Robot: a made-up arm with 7 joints.
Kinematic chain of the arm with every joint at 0, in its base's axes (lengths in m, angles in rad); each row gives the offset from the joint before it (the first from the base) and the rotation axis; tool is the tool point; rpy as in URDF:
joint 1: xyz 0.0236 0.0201 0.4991 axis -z
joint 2: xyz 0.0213 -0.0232 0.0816 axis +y
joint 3: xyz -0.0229 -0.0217 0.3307 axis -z
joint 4: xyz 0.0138 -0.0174 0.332 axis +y
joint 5: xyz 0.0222 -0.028 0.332 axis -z
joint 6: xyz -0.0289 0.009 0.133 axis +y
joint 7: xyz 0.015 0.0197 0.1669 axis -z
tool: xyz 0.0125 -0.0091 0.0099 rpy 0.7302 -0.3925 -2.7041
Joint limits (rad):
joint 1: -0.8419..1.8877
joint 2: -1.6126..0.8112
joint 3: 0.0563..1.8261
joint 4: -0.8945..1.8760
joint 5: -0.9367..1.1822
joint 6: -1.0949..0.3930
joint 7: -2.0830..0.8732
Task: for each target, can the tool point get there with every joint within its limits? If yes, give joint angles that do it. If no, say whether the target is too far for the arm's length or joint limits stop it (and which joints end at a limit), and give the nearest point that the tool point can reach.
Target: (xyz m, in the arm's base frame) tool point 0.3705 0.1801 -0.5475
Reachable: no: joint limits stop it (at a limit: joint 1, joint 2, joint 4, joint 6, joint 7) | nearest point 0.3869 0.7894 0.0151 | short by 0.829 m
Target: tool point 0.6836 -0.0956 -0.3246
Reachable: no: joint limits stop it (at a limit: joint 2, joint 3, joint 4, joint 5) | nearest point 0.7389 -0.1053 0.4426 | short by 0.769 m
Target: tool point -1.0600 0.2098 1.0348
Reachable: yes | joints 0.6863 -1.1061 1.4206 0.9846 -0.6506 -0.6269 -0.9782
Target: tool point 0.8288 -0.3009 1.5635
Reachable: yes | joints 0.2273 0.5837 0.3984 0.2501 0.7134 -0.1231 -0.6290
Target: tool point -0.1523 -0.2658 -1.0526
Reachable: no: too far | nearest point -0.5016 -0.6426 -0.0073 | short by 1.165 m
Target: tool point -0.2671 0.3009 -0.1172
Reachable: no: joint limits stop it (at a limit: joint 2, joint 4, joint 6, joint 7) | nearest point -0.5827 0.6058 -0.0051 | short by 0.453 m
